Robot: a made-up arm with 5 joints.
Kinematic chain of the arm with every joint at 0, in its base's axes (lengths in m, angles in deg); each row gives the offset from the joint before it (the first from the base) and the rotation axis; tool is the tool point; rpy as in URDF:
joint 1: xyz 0.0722 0 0.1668 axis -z
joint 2: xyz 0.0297 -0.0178 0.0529 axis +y
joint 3: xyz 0.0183 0 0.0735 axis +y
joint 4: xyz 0.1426 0 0.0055 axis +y
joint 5: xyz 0.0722 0.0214 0 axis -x
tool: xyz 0 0 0 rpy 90 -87.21 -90
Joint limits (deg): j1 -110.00..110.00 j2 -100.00..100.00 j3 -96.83..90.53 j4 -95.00..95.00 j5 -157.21..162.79
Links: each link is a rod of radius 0.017 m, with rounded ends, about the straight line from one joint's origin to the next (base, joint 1, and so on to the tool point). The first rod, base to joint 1, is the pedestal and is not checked.
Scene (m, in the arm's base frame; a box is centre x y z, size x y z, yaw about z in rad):
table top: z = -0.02
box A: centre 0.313 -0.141 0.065 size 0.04 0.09 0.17 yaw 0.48
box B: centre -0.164 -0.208 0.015 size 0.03 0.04 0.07 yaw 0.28
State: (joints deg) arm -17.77 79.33 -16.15 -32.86 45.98
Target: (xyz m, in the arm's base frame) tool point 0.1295 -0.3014 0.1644
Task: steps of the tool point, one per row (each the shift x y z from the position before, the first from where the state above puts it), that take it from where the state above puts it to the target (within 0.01 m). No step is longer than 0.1 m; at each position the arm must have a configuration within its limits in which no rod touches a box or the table.
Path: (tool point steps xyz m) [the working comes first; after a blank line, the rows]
Joints at the target: 79.91 70.33 -43.34 -24.60 45.98
Straight joint move there: touches box A.

1: 0.0339 -0.0136 0.0484
2: 0.0219 -0.0205 0.0531
3: 0.0082 -0.0245 0.0552
4: -0.0060 -0.0251 0.0546
5: -0.0015 -0.0650 -0.0153
6: -0.0179 -0.0641 -0.0161
7: -0.0336 -0.0585 -0.0167
8: -0.0476 -0.0491 -0.0174
9: -0.0587 -0.0361 -0.0176
10: -0.0659 -0.0206 -0.0179

